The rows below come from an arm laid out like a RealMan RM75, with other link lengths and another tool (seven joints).
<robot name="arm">
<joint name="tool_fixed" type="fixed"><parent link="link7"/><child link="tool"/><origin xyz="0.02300 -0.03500 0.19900" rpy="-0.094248 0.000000 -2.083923"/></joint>
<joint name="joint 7" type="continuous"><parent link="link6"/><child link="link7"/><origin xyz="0.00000 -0.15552 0.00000" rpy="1.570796 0.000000 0.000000"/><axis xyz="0 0 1"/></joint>
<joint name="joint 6" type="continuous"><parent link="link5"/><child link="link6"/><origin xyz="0.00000 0.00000 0.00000" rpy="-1.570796 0.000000 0.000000"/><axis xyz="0 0 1"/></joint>
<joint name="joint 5" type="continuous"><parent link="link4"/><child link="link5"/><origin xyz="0.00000 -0.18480 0.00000" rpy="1.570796 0.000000 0.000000"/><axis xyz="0 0 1"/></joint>
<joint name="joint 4" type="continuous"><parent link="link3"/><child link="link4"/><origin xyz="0.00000 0.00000 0.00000" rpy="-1.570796 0.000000 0.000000"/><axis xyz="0 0 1"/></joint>
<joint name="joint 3" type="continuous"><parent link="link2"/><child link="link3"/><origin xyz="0.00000 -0.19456 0.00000" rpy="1.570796 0.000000 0.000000"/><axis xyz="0 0 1"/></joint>
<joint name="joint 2" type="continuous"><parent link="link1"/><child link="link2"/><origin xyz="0.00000 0.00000 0.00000" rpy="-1.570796 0.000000 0.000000"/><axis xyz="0 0 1"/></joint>
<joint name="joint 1" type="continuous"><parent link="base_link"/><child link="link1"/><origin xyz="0.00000 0.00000 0.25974"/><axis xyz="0 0 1"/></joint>
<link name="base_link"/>
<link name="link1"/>
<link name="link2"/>
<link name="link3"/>
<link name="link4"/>
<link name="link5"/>
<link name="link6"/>
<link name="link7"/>
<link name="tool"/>
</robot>
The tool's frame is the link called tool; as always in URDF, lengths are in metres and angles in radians. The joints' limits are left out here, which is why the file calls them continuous.
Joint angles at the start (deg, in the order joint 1, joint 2, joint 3, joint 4, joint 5, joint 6, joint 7):
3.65, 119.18, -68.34, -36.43, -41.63, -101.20, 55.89
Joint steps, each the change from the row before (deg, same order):
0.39, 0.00, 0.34, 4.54, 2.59, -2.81, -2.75
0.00, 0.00, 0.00, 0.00, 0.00, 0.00, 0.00
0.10, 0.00, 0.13, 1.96, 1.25, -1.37, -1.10
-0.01, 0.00, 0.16, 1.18, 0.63, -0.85, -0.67
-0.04, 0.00, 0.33, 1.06, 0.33, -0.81, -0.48
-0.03, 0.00, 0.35, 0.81, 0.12, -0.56, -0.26
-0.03, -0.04, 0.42, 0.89, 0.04, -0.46, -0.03
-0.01, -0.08, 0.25, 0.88, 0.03, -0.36, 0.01
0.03, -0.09, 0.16, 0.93, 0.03, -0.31, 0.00
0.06, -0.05, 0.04, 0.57, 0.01, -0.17, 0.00
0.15, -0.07, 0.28, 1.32, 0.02, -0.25, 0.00
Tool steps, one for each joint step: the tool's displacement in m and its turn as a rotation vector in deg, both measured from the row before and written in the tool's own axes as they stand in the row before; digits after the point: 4 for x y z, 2 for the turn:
0.0113, -0.0034, -0.0104, 1.05, 3.22, -0.37
0.0000, 0.0000, 0.0000, 0.00, 0.00, 0.00
0.0057, -0.0024, -0.0049, 0.52, 1.53, -0.18
0.0034, -0.0011, -0.0034, 0.22, 0.93, -0.16
0.0029, -0.0008, -0.0034, 0.12, 0.77, -0.09
0.0021, 0.0000, -0.0027, -0.01, 0.57, 0.00
0.0024, 0.0011, -0.0030, -0.19, 0.59, 0.23
0.0015, 0.0017, -0.0027, -0.28, 0.44, 0.33
0.0011, 0.0022, -0.0026, -0.34, 0.37, 0.39
0.0002, 0.0014, -0.0013, -0.20, 0.16, 0.28
0.0017, 0.0038, -0.0030, -0.55, 0.59, 0.58

